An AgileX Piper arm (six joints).
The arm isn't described. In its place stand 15 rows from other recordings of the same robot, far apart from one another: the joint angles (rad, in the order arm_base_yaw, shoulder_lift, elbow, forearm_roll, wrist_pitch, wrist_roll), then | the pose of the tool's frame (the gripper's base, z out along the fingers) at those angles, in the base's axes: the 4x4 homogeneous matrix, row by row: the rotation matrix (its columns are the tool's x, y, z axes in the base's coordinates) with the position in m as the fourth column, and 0 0 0 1 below.
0.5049, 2.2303, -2.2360, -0.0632, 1.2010, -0.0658 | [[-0.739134, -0.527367, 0.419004, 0.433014], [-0.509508, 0.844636, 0.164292, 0.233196], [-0.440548, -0.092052, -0.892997, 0.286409], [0, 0, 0, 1]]
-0.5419, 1.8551, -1.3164, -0.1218, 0.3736, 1.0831 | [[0.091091, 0.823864, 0.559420, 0.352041], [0.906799, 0.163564, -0.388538, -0.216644], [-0.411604, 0.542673, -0.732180, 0.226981], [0, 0, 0, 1]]
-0.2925, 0.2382, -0.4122, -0.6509, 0.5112, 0.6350 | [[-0.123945, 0.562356, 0.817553, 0.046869], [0.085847, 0.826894, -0.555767, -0.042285], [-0.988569, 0.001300, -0.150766, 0.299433], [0, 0, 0, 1]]
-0.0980, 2.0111, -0.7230, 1.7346, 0.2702, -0.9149 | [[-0.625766, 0.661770, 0.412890, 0.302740], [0.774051, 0.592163, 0.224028, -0.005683], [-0.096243, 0.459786, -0.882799, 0.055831], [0, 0, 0, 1]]
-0.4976, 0.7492, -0.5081, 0.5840, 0.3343, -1.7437 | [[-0.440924, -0.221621, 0.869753, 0.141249], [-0.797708, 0.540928, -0.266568, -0.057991], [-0.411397, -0.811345, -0.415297, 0.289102], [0, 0, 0, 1]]
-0.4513, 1.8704, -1.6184, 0.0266, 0.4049, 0.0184 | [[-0.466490, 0.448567, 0.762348, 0.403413], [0.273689, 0.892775, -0.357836, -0.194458], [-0.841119, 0.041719, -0.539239, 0.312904], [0, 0, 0, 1]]
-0.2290, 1.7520, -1.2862, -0.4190, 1.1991, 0.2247 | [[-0.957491, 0.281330, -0.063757, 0.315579], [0.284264, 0.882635, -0.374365, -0.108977], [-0.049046, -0.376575, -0.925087, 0.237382], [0, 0, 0, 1]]
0.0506, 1.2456, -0.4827, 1.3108, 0.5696, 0.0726 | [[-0.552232, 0.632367, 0.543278, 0.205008], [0.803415, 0.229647, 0.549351, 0.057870], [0.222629, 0.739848, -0.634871, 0.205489], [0, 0, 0, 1]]
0.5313, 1.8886, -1.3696, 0.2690, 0.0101, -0.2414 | [[-0.382312, -0.498389, 0.778104, 0.382788], [-0.192677, 0.866561, 0.460378, 0.225234], [-0.903722, 0.026085, -0.427325, 0.255334], [0, 0, 0, 1]]
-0.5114, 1.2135, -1.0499, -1.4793, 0.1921, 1.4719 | [[-0.085672, 0.645058, 0.759316, 0.234010], [0.041667, 0.763771, -0.644141, -0.151165], [-0.995452, -0.023546, -0.092311, 0.395455], [0, 0, 0, 1]]
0.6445, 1.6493, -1.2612, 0.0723, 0.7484, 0.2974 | [[-0.863264, -0.344260, 0.369135, 0.278723], [-0.219875, 0.914762, 0.338918, 0.215073], [-0.454347, 0.211412, -0.865375, 0.269435], [0, 0, 0, 1]]
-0.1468, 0.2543, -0.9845, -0.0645, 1.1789, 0.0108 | [[-0.351945, 0.196288, 0.915208, -0.023651], [0.038050, 0.979957, -0.195542, -0.001983], [-0.935247, -0.033996, -0.352360, 0.397283], [0, 0, 0, 1]]
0.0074, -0.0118, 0.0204, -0.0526, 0.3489, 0.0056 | [[-0.266760, -0.001768, 0.963761, 0.053115], [-0.045790, 0.998892, -0.010842, -0.001243], [-0.962675, -0.047023, -0.266546, 0.175632], [0, 0, 0, 1]]
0.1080, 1.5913, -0.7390, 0.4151, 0.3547, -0.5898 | [[-0.831491, -0.341037, 0.438538, 0.279000], [-0.285968, 0.939530, 0.188431, 0.043070], [-0.476282, 0.031271, -0.878737, 0.166772], [0, 0, 0, 1]]
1.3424, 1.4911, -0.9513, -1.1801, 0.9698, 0.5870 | [[0.010286, -0.562319, 0.826856, 0.132103], [-0.946850, 0.260395, 0.188865, 0.261793], [-0.321512, -0.784851, -0.529754, 0.269489], [0, 0, 0, 1]]
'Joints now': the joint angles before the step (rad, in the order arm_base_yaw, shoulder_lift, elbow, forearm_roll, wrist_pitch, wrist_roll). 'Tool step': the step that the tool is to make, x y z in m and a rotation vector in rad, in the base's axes. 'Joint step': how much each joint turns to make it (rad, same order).
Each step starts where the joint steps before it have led.
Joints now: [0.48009, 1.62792, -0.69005, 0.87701, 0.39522, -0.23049]
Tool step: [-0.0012, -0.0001, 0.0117, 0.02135, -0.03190, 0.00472]
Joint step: [-0.00020, -0.04034, -0.00321, -0.00087, 0.00839, 0.00009]
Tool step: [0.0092, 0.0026, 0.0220, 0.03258, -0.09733, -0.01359]
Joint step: [-0.00057, -0.04121, -0.04188, -0.00021, -0.02744, -0.00250]
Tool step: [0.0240, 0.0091, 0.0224, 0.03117, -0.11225, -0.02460]
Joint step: [-0.00001, 0.01819, -0.10216, -0.00022, -0.04554, -0.00319]
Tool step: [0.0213, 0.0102, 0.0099, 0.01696, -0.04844, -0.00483]
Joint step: [-0.00004, 0.05219, -0.09527, -0.00103, -0.01119, -0.00225]
